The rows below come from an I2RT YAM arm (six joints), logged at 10 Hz.
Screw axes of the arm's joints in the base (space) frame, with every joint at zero. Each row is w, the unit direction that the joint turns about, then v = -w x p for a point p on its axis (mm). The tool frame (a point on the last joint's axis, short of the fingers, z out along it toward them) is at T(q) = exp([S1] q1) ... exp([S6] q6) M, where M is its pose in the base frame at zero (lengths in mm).
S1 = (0, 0, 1, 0.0, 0.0, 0.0)
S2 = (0, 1, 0, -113.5, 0.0, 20.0)
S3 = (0, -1, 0, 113.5, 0.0, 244.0)
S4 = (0, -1, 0, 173.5, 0.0, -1.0)
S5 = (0, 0, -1, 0.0, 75.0, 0.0)
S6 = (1, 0, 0, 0.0, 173.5, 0.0)
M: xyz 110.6 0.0 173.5 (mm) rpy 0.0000 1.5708 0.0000 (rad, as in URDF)
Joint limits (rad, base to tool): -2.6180..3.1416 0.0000..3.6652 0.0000..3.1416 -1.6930..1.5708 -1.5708..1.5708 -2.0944..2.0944
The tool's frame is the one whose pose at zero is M.
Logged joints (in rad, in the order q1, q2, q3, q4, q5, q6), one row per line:
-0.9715 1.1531 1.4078 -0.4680 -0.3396 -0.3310
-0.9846 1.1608 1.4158 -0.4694 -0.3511 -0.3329
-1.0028 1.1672 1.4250 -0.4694 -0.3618 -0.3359
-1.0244 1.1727 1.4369 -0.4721 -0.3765 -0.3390
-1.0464 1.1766 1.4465 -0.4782 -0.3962 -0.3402
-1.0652 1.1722 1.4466 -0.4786 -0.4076 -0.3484
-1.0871 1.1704 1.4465 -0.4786 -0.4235 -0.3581
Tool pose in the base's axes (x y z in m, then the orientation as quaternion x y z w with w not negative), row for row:
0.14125 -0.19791 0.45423 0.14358 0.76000 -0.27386 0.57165
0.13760 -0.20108 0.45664 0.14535 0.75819 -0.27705 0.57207
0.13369 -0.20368 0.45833 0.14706 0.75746 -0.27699 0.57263
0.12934 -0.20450 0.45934 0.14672 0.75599 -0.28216 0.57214
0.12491 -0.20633 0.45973 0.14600 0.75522 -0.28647 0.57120
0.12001 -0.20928 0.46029 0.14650 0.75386 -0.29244 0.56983
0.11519 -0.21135 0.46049 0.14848 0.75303 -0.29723 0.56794
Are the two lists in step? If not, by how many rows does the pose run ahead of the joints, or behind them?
The pose runs 2 rows ahead of the joints: the pose in row i belongs to the joints in row i + 2.
